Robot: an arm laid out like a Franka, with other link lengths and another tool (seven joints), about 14 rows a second.
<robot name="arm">
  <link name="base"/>
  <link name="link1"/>
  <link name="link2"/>
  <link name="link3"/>
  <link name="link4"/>
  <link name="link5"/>
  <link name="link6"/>
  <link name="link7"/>
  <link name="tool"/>
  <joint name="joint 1" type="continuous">
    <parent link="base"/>
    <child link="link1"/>
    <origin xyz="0 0 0.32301" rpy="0 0 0"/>
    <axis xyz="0 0 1"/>
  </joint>
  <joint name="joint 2" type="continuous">
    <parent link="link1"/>
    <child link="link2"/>
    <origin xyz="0 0 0" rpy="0 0 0"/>
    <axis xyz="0 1 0"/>
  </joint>
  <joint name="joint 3" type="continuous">
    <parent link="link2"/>
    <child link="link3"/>
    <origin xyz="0 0 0.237" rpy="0 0 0"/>
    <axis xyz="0 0 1"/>
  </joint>
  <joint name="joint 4" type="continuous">
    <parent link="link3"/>
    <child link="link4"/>
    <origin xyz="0.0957 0 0" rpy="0 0 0"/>
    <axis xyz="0 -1 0"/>
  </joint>
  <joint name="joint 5" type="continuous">
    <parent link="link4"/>
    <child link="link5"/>
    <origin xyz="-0.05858 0 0.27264" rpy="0 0 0"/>
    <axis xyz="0 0 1"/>
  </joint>
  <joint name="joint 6" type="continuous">
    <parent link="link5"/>
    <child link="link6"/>
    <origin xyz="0 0 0" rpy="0 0 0"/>
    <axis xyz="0 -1 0"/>
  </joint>
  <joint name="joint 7" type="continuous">
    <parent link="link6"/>
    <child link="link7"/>
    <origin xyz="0.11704 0 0" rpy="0 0 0"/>
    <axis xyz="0 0 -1"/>
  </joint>
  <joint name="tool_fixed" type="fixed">
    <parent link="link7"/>
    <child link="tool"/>
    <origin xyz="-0.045 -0.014 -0.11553" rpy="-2.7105 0 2.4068"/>
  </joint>
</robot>
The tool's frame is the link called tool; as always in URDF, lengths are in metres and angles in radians. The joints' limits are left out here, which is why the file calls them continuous.
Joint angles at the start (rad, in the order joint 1, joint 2, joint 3, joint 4, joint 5, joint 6, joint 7):
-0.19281 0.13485 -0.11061 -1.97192 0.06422 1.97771 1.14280
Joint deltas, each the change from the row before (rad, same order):
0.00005 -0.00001 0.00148 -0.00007 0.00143 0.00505 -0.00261
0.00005 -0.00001 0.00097 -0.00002 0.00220 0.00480 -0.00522
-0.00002 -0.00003 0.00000 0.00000 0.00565 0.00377 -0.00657
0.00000 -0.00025 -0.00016 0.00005 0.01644 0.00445 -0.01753
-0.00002 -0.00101 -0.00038 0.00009 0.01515 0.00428 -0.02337
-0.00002 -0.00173 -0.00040 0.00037 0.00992 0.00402 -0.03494
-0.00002 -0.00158 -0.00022 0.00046 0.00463 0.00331 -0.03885
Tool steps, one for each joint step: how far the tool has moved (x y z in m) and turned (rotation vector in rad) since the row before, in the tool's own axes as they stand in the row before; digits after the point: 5 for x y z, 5 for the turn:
0.00081 -0.00001 -0.00046 -0.00428 0.00099 -0.00438
0.00054 -0.00001 -0.00049 -0.00391 0.00079 -0.00625
0.00026 -0.00002 -0.00056 -0.00213 0.00372 -0.00639
0.00054 -0.00044 -0.00094 -0.00036 0.00987 -0.01626
0.00010 -0.00069 -0.00116 -0.00159 0.00649 -0.02146
-0.00073 -0.00102 -0.00126 -0.00381 -0.00328 -0.03215
-0.00121 -0.00103 -0.00096 -0.00437 -0.01048 -0.03576

